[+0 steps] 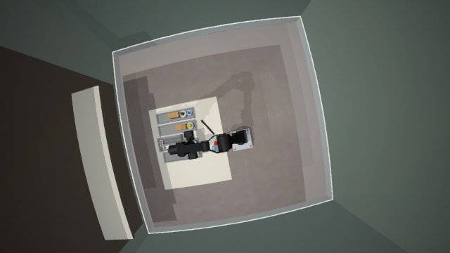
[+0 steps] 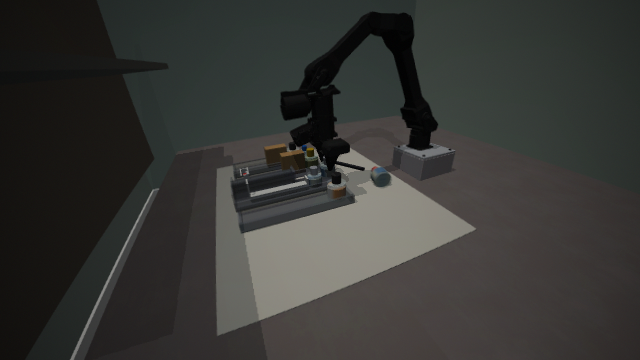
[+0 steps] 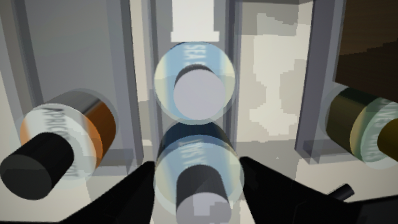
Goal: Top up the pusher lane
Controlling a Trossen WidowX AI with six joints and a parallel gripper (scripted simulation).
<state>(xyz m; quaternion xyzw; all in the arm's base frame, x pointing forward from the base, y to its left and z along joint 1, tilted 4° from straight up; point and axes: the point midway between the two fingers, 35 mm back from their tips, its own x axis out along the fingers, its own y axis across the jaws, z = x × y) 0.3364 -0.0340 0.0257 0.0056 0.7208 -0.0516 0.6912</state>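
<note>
My gripper tip is 12 cm past the black rod, 8 cm to the left of it and 5 cm above it. Also, from my gripper tip: white pusher plate: 15 cm ahead, 4 cm to the right, 1 cm below.
</note>
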